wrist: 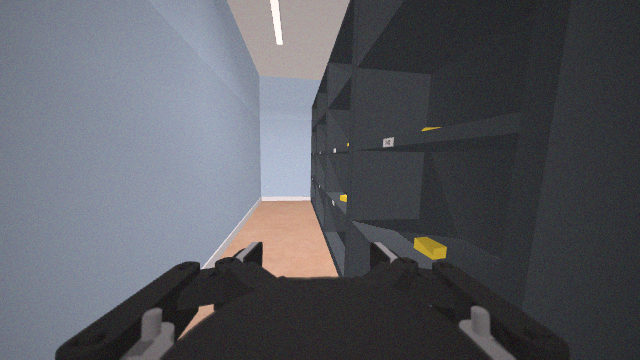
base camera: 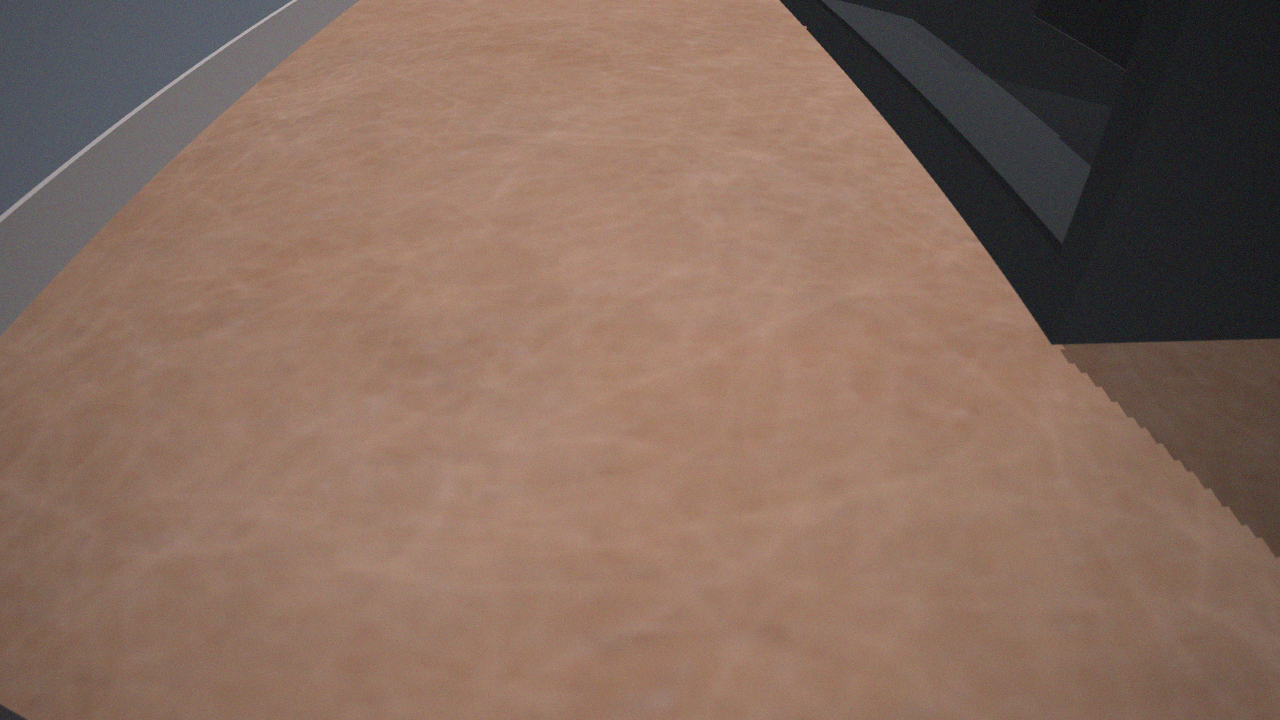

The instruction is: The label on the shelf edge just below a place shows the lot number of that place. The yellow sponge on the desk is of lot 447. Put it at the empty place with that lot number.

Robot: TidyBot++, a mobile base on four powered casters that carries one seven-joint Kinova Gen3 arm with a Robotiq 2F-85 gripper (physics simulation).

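Frame: origin at the arm's base, x back, y down, z right, level; millimetres.
Seen in the pictures: gripper, fingertip midpoint: (wrist: 316,254).
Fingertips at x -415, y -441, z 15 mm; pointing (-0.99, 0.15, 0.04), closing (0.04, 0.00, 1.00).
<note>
Pixels of each thing's middle, then the offset from my fingertips to it. "*": a spot on its surface instead. Level surfaces: height alone.
- white label, surface spot: (wrist: 388,142) * dz +289, dx -551, dy -136 mm
- small label, surface spot: (wrist: 333,203) * dz +227, dx -1480, dy +323 mm
- brown floor, surface height: dy +838 mm
My gripper (wrist: 316,254) is open with nothing between its fingers; it points along the aisle beside the dark shelf unit (base camera: 1181,223) (wrist: 545,165). In the wrist view a yellow block (wrist: 430,248) lies on a lower shelf board at the right, beyond the right finger. Another yellow thing (wrist: 431,129) shows in part on the board above. A white label (wrist: 388,142) sits on that board's edge; its number is too small to read. Farther along, another yellow block (wrist: 343,198) lies on a shelf, with a small label (wrist: 333,203) near it. The desk does not show in either view.
The shelf unit runs along the right of the aisle, its near end panel close by. A blue wall (base camera: 107,71) (wrist: 125,125) with a pale skirting runs along the left. The brown floor (base camera: 572,358) (wrist: 285,230) lies between them, up to the far wall (wrist: 285,145).
</note>
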